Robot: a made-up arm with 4 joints.
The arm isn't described. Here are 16 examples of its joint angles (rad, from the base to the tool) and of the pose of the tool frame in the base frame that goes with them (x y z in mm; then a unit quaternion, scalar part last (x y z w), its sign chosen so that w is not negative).
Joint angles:
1: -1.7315 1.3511 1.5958 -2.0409
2: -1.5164 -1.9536 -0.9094 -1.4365
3: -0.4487 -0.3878 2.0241 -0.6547
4: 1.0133 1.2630 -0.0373 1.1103
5: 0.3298 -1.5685 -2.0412 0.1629
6: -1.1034 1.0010 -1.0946 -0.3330
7: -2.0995 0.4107 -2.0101 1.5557
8: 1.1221 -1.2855 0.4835 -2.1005
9: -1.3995 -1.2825 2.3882 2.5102
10: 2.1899 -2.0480 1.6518 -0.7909
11: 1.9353 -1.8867 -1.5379 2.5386
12: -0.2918 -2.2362 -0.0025 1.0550
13: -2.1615 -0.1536 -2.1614 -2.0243
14: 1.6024 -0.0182 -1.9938 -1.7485
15: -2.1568 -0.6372 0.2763 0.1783
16: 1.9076 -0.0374 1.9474 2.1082
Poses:
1: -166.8 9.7 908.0 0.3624 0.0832 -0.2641 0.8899
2: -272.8 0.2 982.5 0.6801 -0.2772 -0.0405 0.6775
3: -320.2 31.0 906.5 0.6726 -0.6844 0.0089 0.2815
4: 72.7 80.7 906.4 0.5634 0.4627 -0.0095 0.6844
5: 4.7 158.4 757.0 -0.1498 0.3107 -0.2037 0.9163
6: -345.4 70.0 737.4 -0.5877 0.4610 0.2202 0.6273
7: -447.2 -90.1 843.2 -0.4905 0.6785 0.5340 0.1177
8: -147.5 -83.4 894.1 0.2953 -0.5599 -0.7624 0.1345
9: -276.5 150.5 960.4 0.2921 0.8028 0.5012 0.1379
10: -103.1 16.5 717.2 -0.3433 -0.8111 0.1270 0.4562
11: -78.5 56.0 803.7 0.1987 0.4014 0.2515 0.8580
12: -125.7 232.3 776.6 -0.3544 -0.8531 0.2326 0.3042
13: -184.5 44.2 850.5 -0.3773 -0.6270 -0.2612 0.6295
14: -213.3 -55.8 760.4 0.4542 -0.8199 0.3163 0.1465
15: -414.8 -120.8 752.1 0.3761 -0.5392 0.7282 0.1937
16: -126.4 -46.3 613.9 -0.6422 0.2133 0.2884 0.6774
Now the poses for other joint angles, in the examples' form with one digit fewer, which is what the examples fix.
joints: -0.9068 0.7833 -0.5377 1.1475
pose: -391 99 940 -0.032 0.464 0.739 0.488
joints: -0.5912 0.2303 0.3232 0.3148
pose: -291 207 890 0.052 -0.157 0.405 0.900
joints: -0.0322 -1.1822 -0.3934 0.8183
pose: -183 228 795 -0.196 -0.348 0.353 0.846
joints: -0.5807 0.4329 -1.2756 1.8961
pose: -258 114 1021 0.277 0.609 0.705 0.235
